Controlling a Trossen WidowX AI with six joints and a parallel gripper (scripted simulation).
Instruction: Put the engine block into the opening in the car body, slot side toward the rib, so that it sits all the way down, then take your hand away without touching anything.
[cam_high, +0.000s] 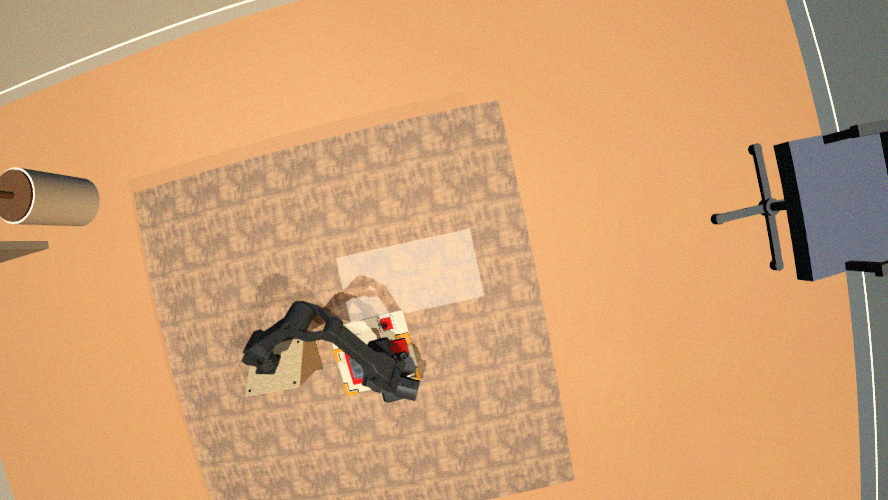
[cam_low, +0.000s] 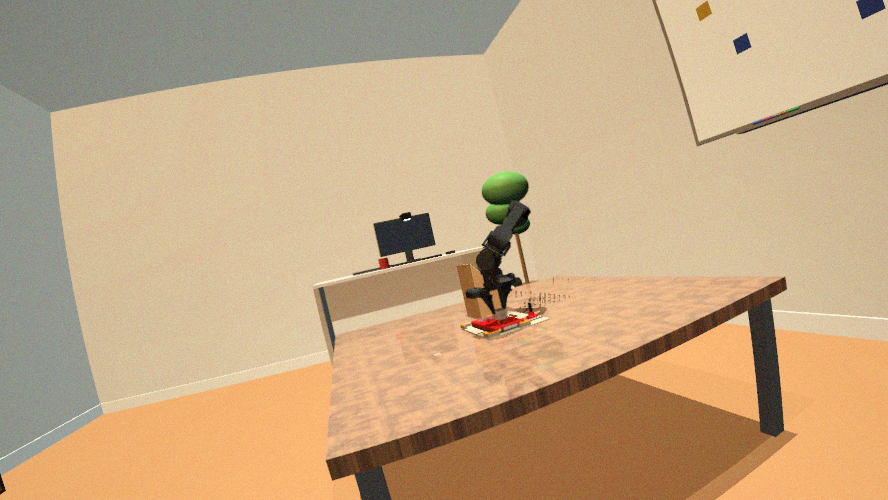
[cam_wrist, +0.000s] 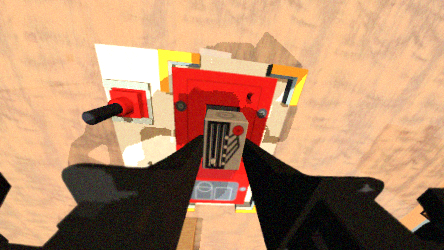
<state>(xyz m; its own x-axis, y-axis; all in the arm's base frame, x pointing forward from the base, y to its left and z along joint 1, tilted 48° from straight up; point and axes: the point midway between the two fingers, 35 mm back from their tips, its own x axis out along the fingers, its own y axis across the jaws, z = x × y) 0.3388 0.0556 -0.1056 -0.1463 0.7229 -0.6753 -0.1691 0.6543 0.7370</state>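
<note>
My gripper tip is now 10 mm above the engine block. The rest, counted from my gripper tip: cream base plate: 50 mm below, 50 mm behind, 10 mm to the left.
</note>
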